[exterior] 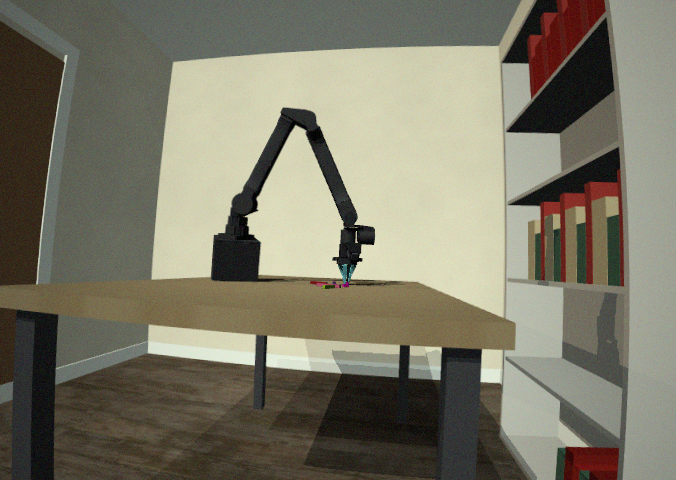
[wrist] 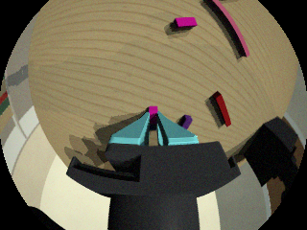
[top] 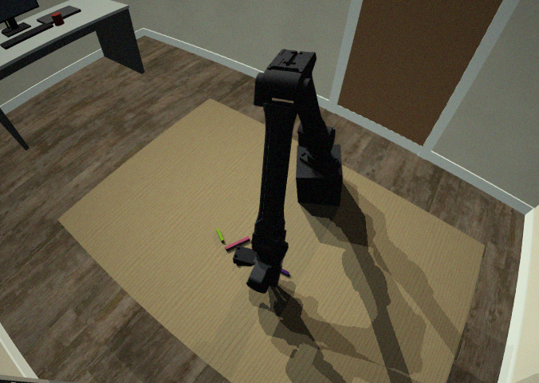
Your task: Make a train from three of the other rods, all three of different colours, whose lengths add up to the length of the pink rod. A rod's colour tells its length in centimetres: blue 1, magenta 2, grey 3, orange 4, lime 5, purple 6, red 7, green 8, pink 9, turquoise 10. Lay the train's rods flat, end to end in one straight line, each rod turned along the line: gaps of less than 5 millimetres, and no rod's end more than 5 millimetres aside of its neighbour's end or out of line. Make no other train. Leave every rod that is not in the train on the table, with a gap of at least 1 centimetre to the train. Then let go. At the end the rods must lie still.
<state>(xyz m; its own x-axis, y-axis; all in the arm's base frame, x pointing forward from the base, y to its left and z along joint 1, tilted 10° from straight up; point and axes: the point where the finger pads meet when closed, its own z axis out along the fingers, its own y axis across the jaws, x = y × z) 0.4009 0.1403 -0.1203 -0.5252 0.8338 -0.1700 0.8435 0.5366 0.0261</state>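
Right now my hand is 10 mm to the right of the blue rod, 10 mm past it and 10 mm above it. Round my hand: red rod (80 mm behind, 60 mm to the right, 10 mm below); then pink rod (160 mm to the right, 10 mm below, 10 mm behind); then purple rod (50 mm behind, 10 mm below).
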